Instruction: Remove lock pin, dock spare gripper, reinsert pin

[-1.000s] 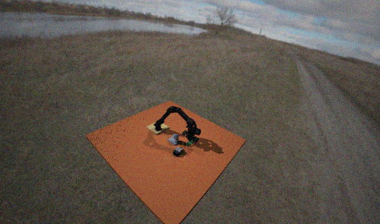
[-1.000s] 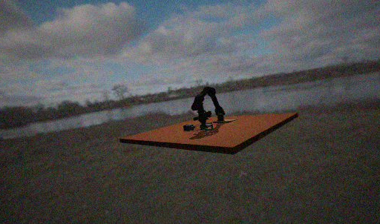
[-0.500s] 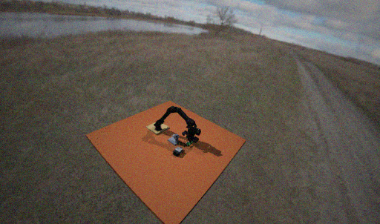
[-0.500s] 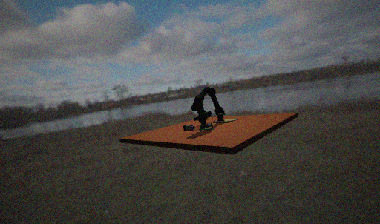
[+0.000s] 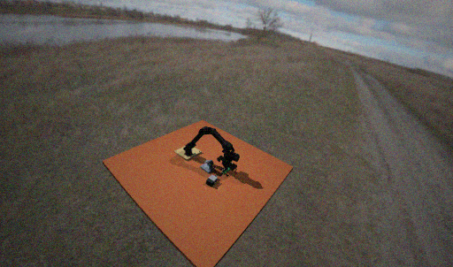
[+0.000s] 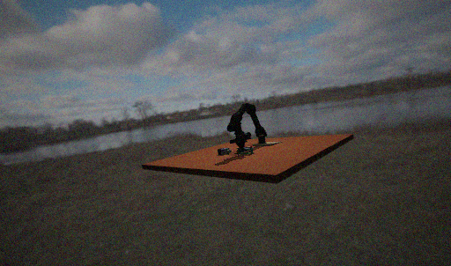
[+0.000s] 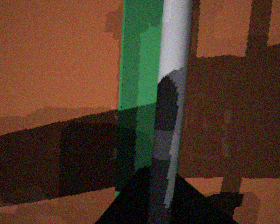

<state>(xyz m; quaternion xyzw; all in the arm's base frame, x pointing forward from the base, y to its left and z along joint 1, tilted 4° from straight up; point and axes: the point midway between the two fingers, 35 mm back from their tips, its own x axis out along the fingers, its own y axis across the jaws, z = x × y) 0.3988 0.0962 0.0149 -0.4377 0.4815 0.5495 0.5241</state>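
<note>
Right now my gripper tip is 2 cm to the right of the green cradle. The rest, counted from my gripper tip: spare gripper: 19 cm to the right; then mount: 13 cm behind, 10 cm to the right, 3 cm above.
</note>
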